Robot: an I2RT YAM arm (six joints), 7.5 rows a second.
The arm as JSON. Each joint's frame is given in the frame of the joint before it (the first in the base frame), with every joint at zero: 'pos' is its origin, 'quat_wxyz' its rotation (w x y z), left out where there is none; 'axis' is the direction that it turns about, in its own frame. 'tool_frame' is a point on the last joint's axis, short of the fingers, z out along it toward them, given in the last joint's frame.
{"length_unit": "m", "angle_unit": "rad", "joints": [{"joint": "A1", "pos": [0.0, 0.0, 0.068], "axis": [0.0, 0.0, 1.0]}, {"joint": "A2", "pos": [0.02, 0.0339, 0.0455], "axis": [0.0, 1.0, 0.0]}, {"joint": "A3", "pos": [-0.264, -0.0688, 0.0], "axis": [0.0, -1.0, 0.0]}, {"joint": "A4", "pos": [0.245, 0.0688, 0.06], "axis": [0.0, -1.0, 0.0]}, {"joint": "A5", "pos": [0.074, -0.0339, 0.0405], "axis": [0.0, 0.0, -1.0]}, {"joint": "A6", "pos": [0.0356, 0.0, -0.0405], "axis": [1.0, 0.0, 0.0]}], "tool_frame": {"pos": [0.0, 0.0, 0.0], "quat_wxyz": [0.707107, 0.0, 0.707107, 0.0]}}
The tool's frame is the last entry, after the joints.
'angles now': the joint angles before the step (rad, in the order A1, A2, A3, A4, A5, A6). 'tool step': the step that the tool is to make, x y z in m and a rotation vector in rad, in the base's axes. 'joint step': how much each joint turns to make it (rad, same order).
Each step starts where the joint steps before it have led.
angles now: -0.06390, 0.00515, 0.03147, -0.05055, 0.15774, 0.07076
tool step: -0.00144, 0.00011, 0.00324, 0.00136, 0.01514, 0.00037
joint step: 0.00006, -0.00001, 0.02021, -0.03548, -0.00032, 0.00039
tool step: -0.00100, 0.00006, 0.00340, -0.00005, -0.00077, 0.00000
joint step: -0.00006, -0.00003, 0.01374, -0.01300, -0.00006, 0.00000
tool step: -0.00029, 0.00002, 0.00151, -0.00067, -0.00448, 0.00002
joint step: 0.00002, 0.00008, 0.00419, 0.00046, 0.00001, -0.00039
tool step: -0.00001, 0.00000, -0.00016, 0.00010, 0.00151, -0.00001
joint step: 0.00000, -0.00003, 0.00002, -0.00157, 0.00001, 0.00000
